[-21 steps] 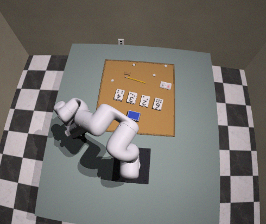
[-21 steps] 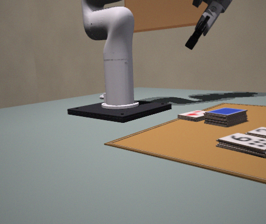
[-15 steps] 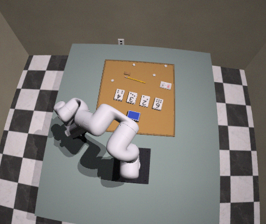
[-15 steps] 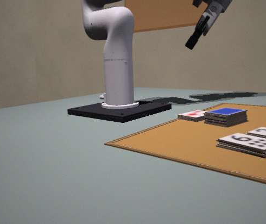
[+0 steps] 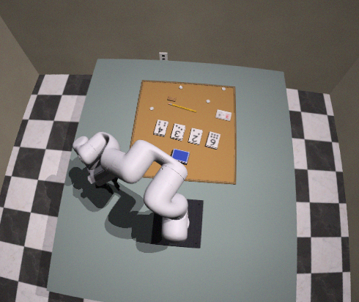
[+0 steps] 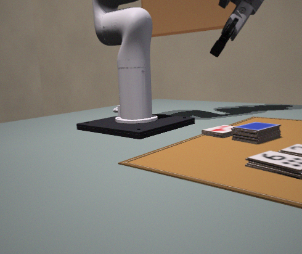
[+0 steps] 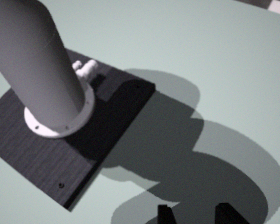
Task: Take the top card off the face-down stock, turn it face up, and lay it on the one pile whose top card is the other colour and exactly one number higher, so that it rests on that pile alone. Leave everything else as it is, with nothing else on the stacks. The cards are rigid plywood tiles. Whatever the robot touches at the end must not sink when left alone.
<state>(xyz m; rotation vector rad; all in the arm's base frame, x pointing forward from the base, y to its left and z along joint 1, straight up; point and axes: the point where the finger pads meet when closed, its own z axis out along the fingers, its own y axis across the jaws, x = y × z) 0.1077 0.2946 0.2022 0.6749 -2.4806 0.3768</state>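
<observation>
Right now the red 2 card is 29 cm to the right of my hand, 25 cm ahead of it and 19 cm below it. The rest, counted from my hand: brown mat (44 cm ahead, 30 cm to the right, 23 cm below); then red 4 card (27 cm to the right, 21 cm below, 16 cm ahead); then black 4 card (42 cm ahead, 20 cm below, 17 cm to the right).
</observation>
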